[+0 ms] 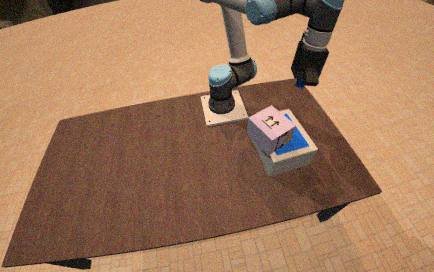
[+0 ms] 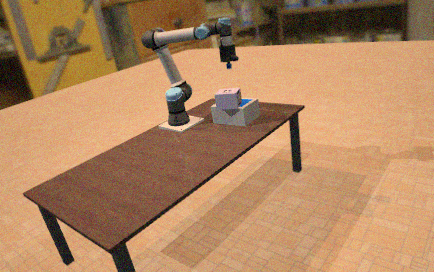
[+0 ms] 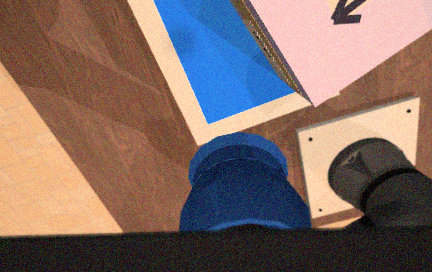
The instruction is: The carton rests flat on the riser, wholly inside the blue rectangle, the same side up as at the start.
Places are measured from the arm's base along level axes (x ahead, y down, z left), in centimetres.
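Where they show: hand, its tool point: (image 1: 299, 85) (image 2: 229, 68) (image 3: 238, 176); arm's base, origin of its link: (image 1: 221, 104) (image 2: 179, 121) (image 3: 363, 169).
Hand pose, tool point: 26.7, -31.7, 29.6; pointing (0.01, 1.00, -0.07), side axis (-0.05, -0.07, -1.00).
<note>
Each offset is from my tool point to the top centre of the thing, as dx, dy, dz. Level surfaces: height alone.
The pink carton {+6.4, +11.8, -9.8} (image 1: 260, 125) (image 2: 228, 100) (image 3: 325, 60) sits on the side of the riser {+3.9, +21.7, -3.2} (image 1: 292, 164) (image 2: 245, 116) (image 3: 175, 75) nearer the robot base, looking about level, with its double-arrow face up. It reaches past the blue rectangle {+3.9, +21.7, -3.2} (image 1: 298, 143) (image 2: 246, 102) (image 3: 210, 65) and overhangs the riser's edge, turned relative to it. Much of the blue shows bare beside the carton. My gripper, a blue suction cup (image 1: 300, 83) (image 2: 229, 66) (image 3: 239, 150), is open, holds nothing and hangs well above and apart from the carton. The carton's underside is hidden.
The robot's base plate (image 1: 212, 118) (image 2: 170, 126) (image 3: 312, 175) is on the brown table {dy +33.7} (image 1: 150, 180) (image 2: 125, 170) (image 3: 90, 100), close to the carton's side of the riser. The table's edge runs beyond the riser's other side.
</note>
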